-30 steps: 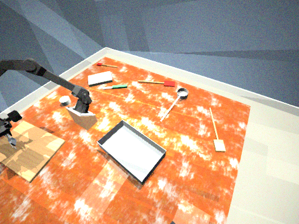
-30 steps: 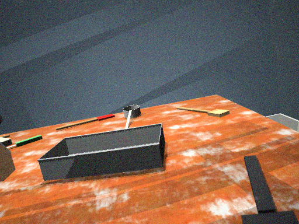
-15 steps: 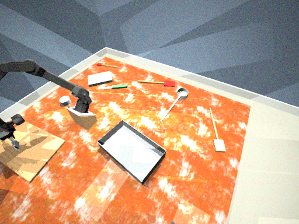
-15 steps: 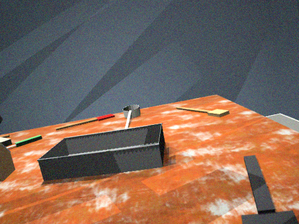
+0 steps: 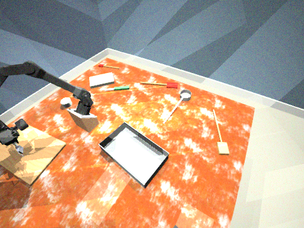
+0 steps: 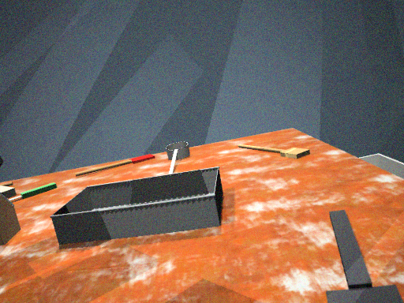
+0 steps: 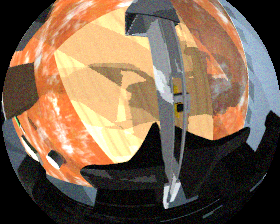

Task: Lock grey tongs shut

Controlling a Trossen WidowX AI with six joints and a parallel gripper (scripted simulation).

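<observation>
Now: gripper tip 70 mm above the wooden board. From my gripper tip the other things lie so: white block: 660 mm to the left, 60 mm below; then grey roasting tin: 540 mm ahead, 250 mm to the left, 50 mm below; then green-handled tool: 630 mm to the left, 160 mm ahead, 70 mm below.
</observation>
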